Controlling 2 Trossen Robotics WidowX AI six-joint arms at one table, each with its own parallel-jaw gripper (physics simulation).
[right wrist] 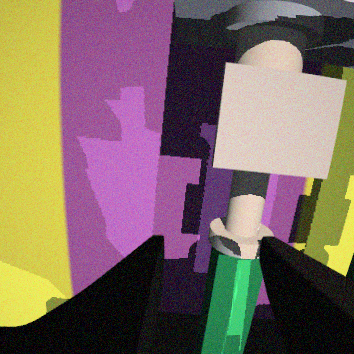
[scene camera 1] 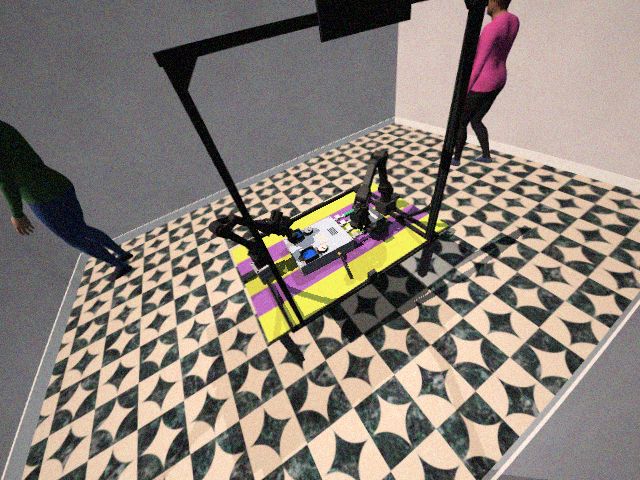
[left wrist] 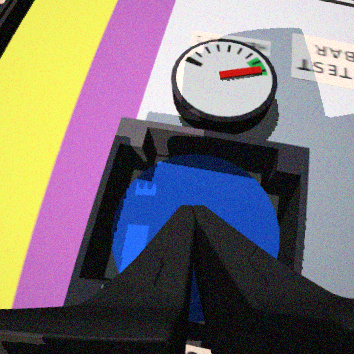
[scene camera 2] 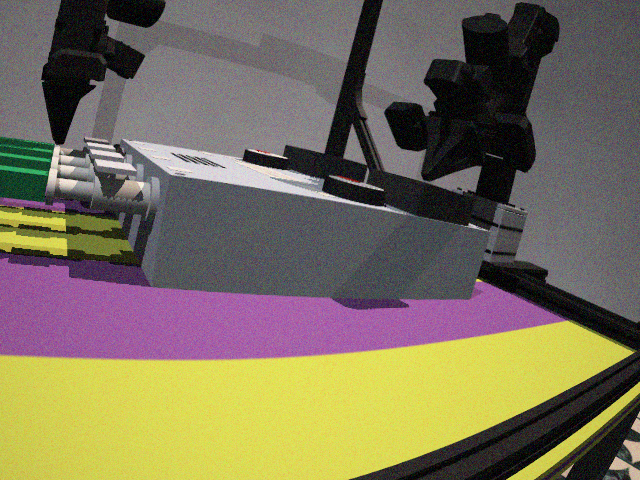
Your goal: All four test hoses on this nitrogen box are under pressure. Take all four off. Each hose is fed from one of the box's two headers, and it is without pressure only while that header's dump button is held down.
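Seen in the pictures: left gripper, fingertip midpoint: (left wrist: 190, 216) (scene camera 2: 424, 177); right gripper, fingertip midpoint: (right wrist: 212, 246) (scene camera 1: 363, 232) (scene camera 2: 58, 142); left arm's base, origin of the base link: (scene camera 1: 261, 263) (scene camera 2: 491, 200); right arm's base, origin of the base link: (scene camera 1: 385, 199).
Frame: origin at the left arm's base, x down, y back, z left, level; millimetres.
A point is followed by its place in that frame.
Observation:
The grey nitrogen box (scene camera 1: 336, 232) {x 32, y -473, z -95 mm} (scene camera 2: 310, 242) {x 66, y -426, z 78 mm} stands on the striped table. Green hoses (scene camera 2: 25, 170) {x 46, y -645, z 13 mm} sit at its left end in scene camera 2. My left gripper (scene camera 2: 426, 178) {x -4, y -275, z 58 mm} (left wrist: 190, 216) {x -4, y -275, z 58 mm} is shut, its tips over a blue dump button (left wrist: 215, 185) {x 15, y -293, z 48 mm} in a black frame; contact cannot be told. The gauge (left wrist: 225, 80) {x 17, y -353, z 43 mm} beside it has its red needle at the green zone. My right gripper (scene camera 2: 59, 143) {x 45, y -590, z -207 mm} (right wrist: 212, 246) {x 45, y -590, z -207 mm} is open, its fingers on either side of one green hose (right wrist: 232, 295) {x 47, y -614, z -199 mm} near its pale collar (right wrist: 220, 230) {x 53, y -587, z -203 mm}. A pale square plate (right wrist: 280, 120) {x 34, y -544, z -188 mm} lies beyond.
A second blue button (scene camera 1: 309, 254) {x 15, y -243, z -134 mm} shows at the box's near left corner in scene camera 1. Two gauges (scene camera 2: 265, 158) {x 22, y -345, z -121 mm} (scene camera 2: 354, 189) {x 22, y -378, z 63 mm} stand up from the box top. A black frame (scene camera 1: 214, 149) {x -756, y 0, z -403 mm} rises around the table (scene camera 1: 330, 289) {x 112, y -215, z -338 mm}. Two people stand beyond the table.

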